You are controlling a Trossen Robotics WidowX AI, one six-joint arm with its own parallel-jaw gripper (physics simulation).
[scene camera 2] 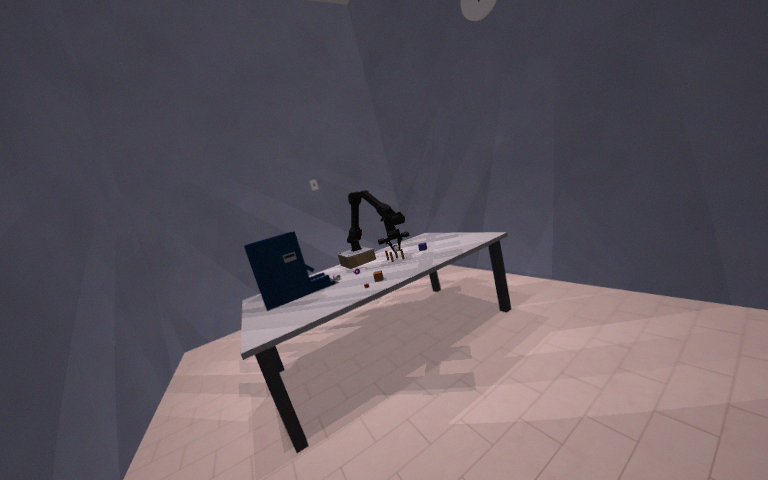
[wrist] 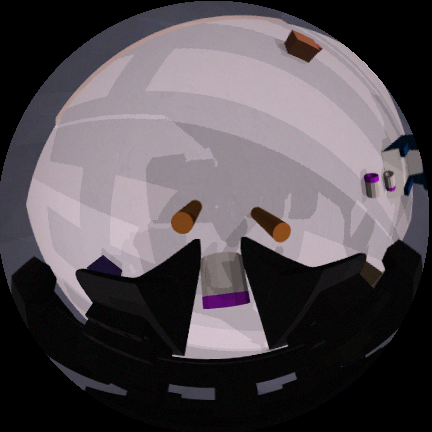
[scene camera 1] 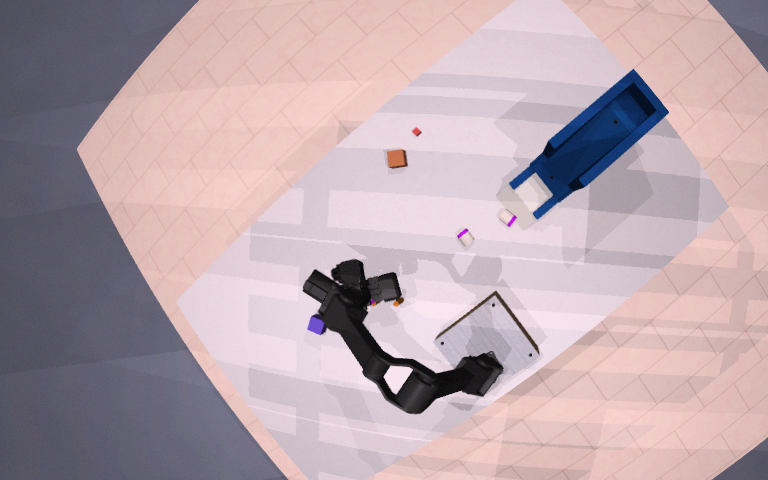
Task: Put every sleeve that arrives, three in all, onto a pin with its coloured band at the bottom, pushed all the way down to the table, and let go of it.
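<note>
My gripper [wrist: 220,243] [scene camera 2: 395,247] is shut on a whitish sleeve [wrist: 223,275] with a purple band. In the wrist view the band is at the sleeve's lower end, nearer the gripper body. Two orange-brown pins [wrist: 182,222] [wrist: 281,231] stand beyond the fingertips; scene camera 2 shows several upright pins [scene camera 2: 391,256] just below the gripper. Whether a pin is inside the held sleeve is hidden. A second sleeve [scene camera 1: 466,238] [scene camera 2: 356,271] [wrist: 371,186] lies on its side on the table. A third sleeve [scene camera 1: 506,216] [scene camera 2: 335,277] [wrist: 390,180] lies at the chute's mouth.
The blue chute [scene camera 1: 614,164] [scene camera 2: 277,277] with a pale ramp end [scene camera 1: 526,220] stands toward one end. A purple cube [scene camera 1: 316,324] [scene camera 2: 422,246] is close beside the gripper. An orange cube [scene camera 1: 397,158] [scene camera 2: 378,276] [wrist: 301,46] and a small red cube [scene camera 1: 416,131] [scene camera 2: 366,285] stand farther off.
</note>
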